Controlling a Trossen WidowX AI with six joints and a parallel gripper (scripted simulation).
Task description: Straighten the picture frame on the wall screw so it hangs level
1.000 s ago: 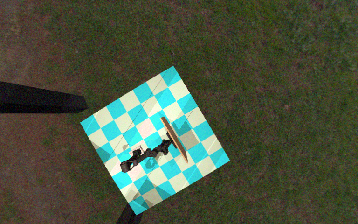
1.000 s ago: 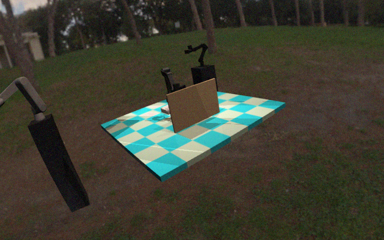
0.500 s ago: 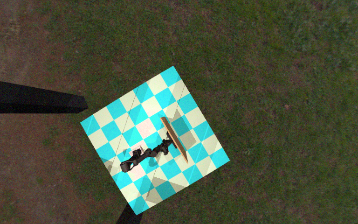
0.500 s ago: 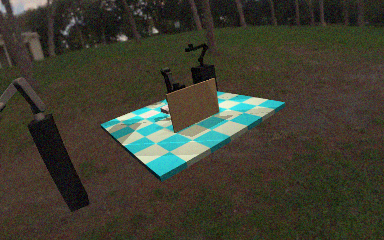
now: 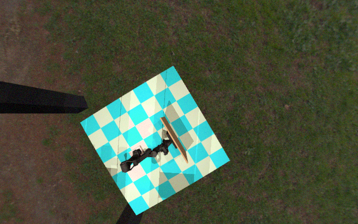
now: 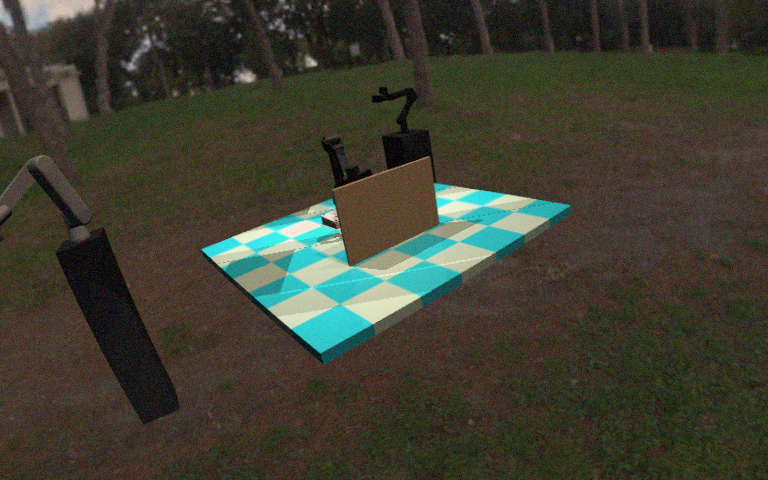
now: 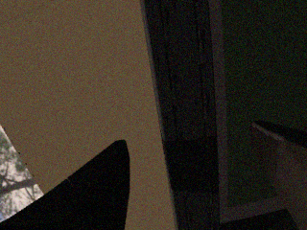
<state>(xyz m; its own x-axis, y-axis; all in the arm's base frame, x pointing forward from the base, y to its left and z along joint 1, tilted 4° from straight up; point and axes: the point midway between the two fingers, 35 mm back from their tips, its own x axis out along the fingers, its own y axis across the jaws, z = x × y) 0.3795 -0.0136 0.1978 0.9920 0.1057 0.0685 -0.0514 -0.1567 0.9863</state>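
The picture frame lies 10 mm ahead of my gripper tip, 10 mm to the left of it and 50 mm below it. From my gripper tip the other things lie so: wall panel: 20 mm ahead, 10 mm to the left, 60 mm below.
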